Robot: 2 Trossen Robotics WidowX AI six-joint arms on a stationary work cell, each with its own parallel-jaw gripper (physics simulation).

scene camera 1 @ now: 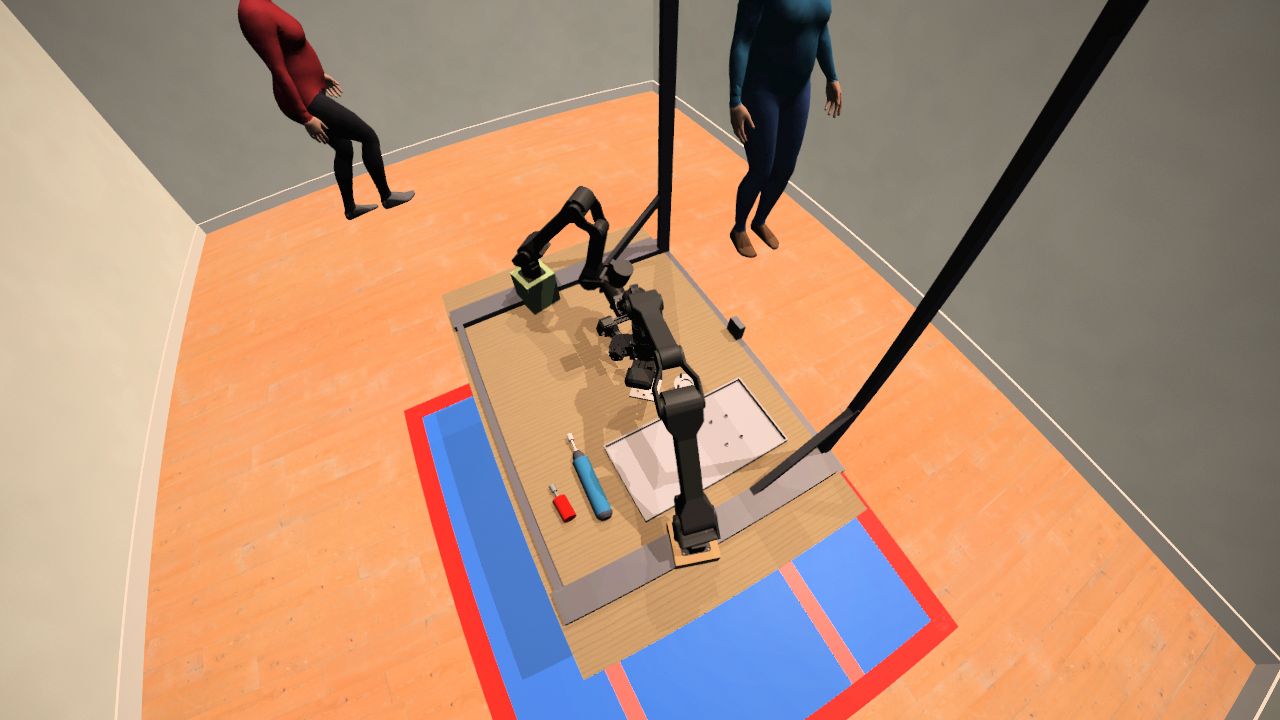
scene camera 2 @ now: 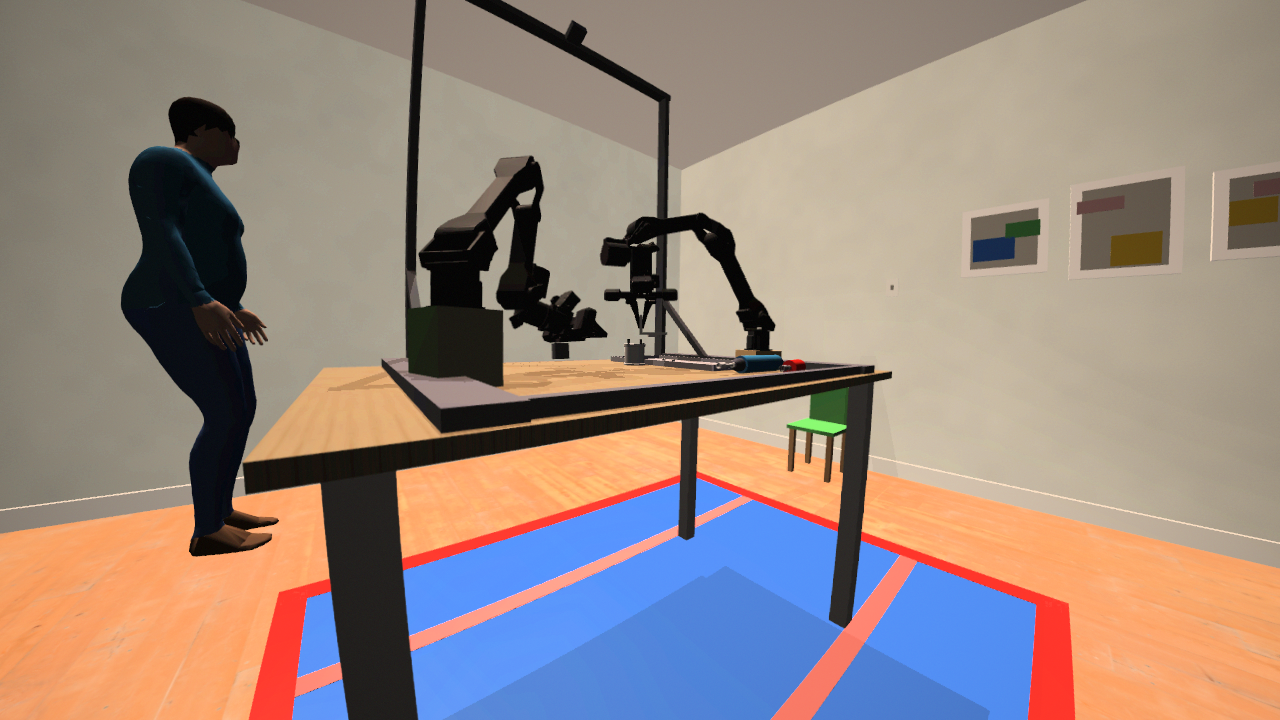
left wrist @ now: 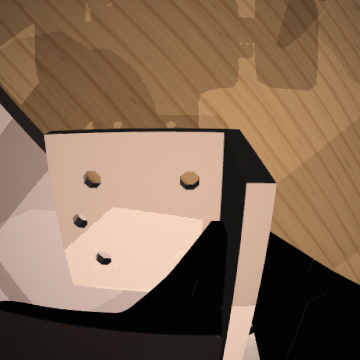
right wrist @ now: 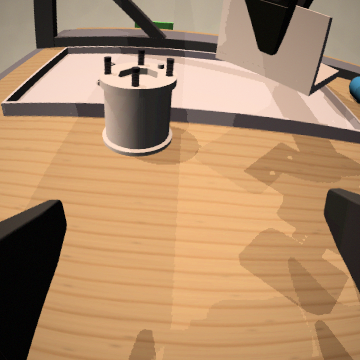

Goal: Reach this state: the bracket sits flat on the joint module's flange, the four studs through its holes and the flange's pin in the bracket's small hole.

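Where they show: left gripper, fingertip midpoint: (scene camera 2: 641, 328) (left wrist: 230, 232) (right wrist: 269, 51); right gripper, fingertip midpoint: (scene camera 2: 595, 337) (right wrist: 198, 208); left arm's base, link origin: (scene camera 1: 693, 539) (scene camera 2: 758, 350); right arm's base, link origin: (scene camera 1: 532, 272).
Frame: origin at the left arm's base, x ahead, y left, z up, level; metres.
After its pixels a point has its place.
The white L-shaped bracket (scene camera 1: 640, 393) @(z 0.048, x 0.364, y 0.056 m) (left wrist: 135, 160) @(z 0.047, x 0.390, y 0.061 m) (right wrist: 300, 55) @(z 0.062, x 0.423, y 0.046 m) is held in the air, its holed plate roughly level and its other leg upright. Three larger holes and a small one show in the left wrist view; a finger covers one corner. My left gripper (scene camera 2: 640, 327) @(z 0.057, x 0.411, y 0.028 m) is shut on the bracket's upright leg. The joint module (scene camera 2: 633, 353) @(z -0.012, x 0.404, y -0.045 m) (right wrist: 137, 115) @(z -0.010, x 0.416, y -0.057 m) stands upright on the table, apart from the bracket, with four black studs upward. The flange's pin cannot be told clearly. My right gripper (scene camera 2: 602, 329) @(z 0.031, x 0.531, y 0.020 m) (right wrist: 198, 208) @(z 0.031, x 0.531, y 0.020 m) is open and empty, facing the module from the near side in its wrist view.
A shallow white tray (scene camera 1: 644, 501) @(z -0.043, x 0.118, y 0.090 m) (right wrist: 60, 109) @(z -0.039, x 0.388, y -0.160 m) lies beside the module, with several small dark parts in it. A blue-handled tool (scene camera 1: 591, 486) @(z -0.005, x 0.164, y 0.208 m) (scene camera 2: 759, 362) @(z -0.021, x 0.193, y 0.236 m) and a red-handled tool (scene camera 1: 563, 507) @(z -0.012, x 0.126, y 0.279 m) (scene camera 2: 793, 364) @(z -0.021, x 0.150, y 0.300 m) lie on the table. Black frame posts (scene camera 1: 666, 125) @(z 0.425, x 0.965, y -0.127 m) rise at the table's edge.
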